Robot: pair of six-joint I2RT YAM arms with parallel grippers.
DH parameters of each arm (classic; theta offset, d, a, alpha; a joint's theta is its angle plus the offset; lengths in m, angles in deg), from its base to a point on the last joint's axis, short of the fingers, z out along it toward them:
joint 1: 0 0.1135 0.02 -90
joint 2: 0 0 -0.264 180
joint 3: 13.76 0 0.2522 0
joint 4: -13.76 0 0.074 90
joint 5: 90 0 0 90
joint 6: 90 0.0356 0 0
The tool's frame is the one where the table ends.
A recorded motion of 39 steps. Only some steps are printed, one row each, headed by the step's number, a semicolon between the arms.
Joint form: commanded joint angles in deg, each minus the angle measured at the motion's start. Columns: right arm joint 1, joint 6, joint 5, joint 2, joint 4, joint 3; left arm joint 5, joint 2, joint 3, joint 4, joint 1, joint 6.
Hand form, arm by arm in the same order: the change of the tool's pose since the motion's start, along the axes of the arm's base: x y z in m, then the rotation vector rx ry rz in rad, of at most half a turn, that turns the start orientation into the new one. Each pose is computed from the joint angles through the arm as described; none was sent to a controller.
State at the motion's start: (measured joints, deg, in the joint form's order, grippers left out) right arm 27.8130 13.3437 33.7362 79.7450 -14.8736 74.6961; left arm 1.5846 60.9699 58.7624 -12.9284 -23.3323 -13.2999
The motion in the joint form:
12: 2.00 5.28 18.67 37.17 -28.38 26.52; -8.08 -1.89 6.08 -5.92 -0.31 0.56
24: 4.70 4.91 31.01 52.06 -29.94 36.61; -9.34 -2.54 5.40 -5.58 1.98 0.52
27: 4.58 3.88 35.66 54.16 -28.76 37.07; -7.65 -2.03 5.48 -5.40 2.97 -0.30
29: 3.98 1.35 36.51 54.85 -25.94 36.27; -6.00 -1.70 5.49 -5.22 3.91 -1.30
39: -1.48 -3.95 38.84 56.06 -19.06 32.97; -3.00 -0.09 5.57 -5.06 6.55 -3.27
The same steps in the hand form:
12: 0.1046 0.0631 -0.1178 -0.4320 0.4598 -0.2653; -0.0134 0.0099 0.0333 0.0262 -0.0499 0.1290
24: 0.1332 0.1011 -0.1765 -0.6399 0.4430 -0.3680; -0.0120 0.0200 0.0322 0.0291 -0.0559 0.1906
27: 0.1380 0.1017 -0.1881 -0.7054 0.4205 -0.4209; -0.0086 0.0218 0.0311 0.0117 -0.0445 0.1826
29: 0.1429 0.0985 -0.1955 -0.7317 0.4212 -0.4282; -0.0060 0.0238 0.0303 -0.0094 -0.0338 0.1753
39: 0.1651 0.0567 -0.2161 -0.7831 0.4573 -0.5203; 0.0042 0.0298 0.0250 -0.0429 0.0046 0.1795

